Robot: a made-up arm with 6 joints. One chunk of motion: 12 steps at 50 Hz.
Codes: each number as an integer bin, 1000 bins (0 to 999) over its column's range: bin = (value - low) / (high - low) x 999, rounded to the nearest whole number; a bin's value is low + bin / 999 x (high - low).
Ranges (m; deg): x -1.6..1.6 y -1.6..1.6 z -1.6..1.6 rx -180..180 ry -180..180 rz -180..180
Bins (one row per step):
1: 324 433 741 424 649 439
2: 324 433 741 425 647 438
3: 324 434 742 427 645 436
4: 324 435 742 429 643 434
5: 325 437 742 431 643 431
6: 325 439 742 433 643 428
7: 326 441 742 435 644 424
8: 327 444 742 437 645 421
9: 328 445 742 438 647 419
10: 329 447 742 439 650 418
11: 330 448 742 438 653 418
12: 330 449 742 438 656 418
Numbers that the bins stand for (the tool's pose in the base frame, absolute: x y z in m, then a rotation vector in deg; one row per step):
1: -0.5622 -0.2130 0.7736 -27.21 53.87 -21.80
2: -0.5622 -0.2130 0.7736 -26.85 53.15 -22.16
3: -0.5622 -0.2098 0.7768 -26.13 52.43 -22.88
4: -0.5622 -0.2066 0.7768 -25.41 51.71 -23.60
5: -0.5590 -0.2002 0.7768 -24.68 51.71 -24.68
6: -0.5590 -0.1938 0.7768 -23.96 51.71 -25.77
7: -0.5558 -0.1874 0.7768 -23.24 52.07 -27.21
8: -0.5526 -0.1778 0.7768 -22.52 52.43 -28.29
9: -0.5493 -0.1746 0.7768 -22.16 53.15 -29.01
10: -0.5461 -0.1682 0.7768 -21.80 54.23 -29.37
11: -0.5429 -0.1650 0.7768 -22.16 55.32 -29.37
12: -0.5429 -0.1618 0.7768 -22.16 56.40 -29.37

